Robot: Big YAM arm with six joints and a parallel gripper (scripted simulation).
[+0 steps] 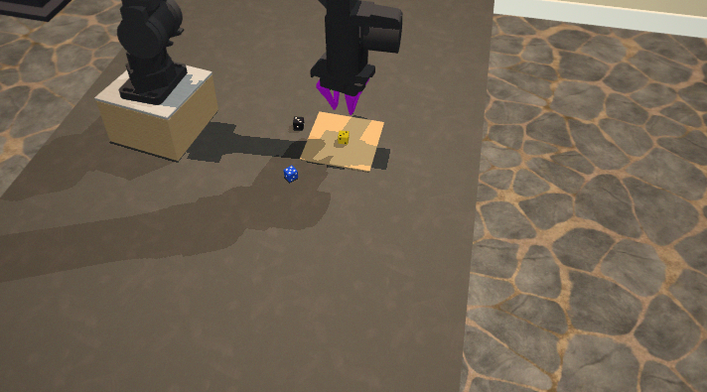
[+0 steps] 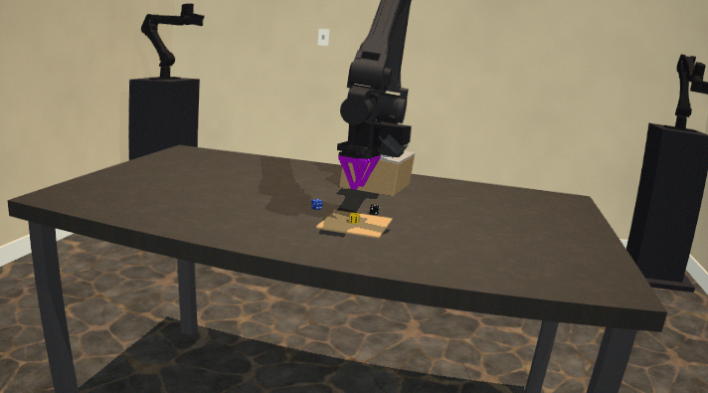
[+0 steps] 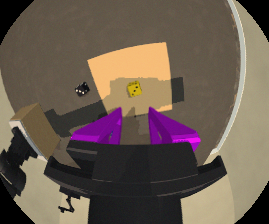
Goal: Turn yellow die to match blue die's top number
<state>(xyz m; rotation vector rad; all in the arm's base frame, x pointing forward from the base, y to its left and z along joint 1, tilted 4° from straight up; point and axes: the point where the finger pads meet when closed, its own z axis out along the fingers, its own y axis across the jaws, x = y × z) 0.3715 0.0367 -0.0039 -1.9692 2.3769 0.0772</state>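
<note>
Now: hand 80 mm above the yellow die. From my hand the other things lie so: orange mat: 90 mm below; then blue die: 70 mm behind, 120 mm to the right, 80 mm below; then black die: 100 mm behind, 20 mm to the left, 80 mm below.
</note>
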